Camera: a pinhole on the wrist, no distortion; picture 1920 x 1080 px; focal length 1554.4 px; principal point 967.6 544.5 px. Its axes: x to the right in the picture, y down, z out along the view. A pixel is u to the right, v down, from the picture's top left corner.
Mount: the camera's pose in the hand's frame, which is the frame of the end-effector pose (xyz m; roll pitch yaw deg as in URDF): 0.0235 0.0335 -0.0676 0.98 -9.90 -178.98
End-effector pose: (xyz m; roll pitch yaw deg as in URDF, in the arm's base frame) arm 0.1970 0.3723 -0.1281 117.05 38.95 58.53
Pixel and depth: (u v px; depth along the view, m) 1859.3 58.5 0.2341
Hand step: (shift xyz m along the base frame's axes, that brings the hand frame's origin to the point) 0.1585 -0.1513 0.0542
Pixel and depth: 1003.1 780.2 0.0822
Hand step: 0.0385 0.0195 -0.0119
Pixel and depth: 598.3 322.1 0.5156
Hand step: 0.4304 -0.1142 -0.2101
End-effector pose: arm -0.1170 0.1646 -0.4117 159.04 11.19 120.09
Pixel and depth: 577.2 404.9 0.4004
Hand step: 0.0913 0.2105 -0.2921
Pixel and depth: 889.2 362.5 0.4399
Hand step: 0.1585 0.1596 -0.3209
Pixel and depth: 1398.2 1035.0 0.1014
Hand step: 0.0106 0.0143 -0.0361
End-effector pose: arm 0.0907 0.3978 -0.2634 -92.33 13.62 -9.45
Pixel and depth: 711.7 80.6 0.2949
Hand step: 0.1174 0.1910 -0.1613
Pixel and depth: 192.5 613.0 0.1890
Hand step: 0.1513 0.0774 -0.0689
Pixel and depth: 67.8 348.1 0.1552
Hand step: 0.1294 0.0465 -0.0914
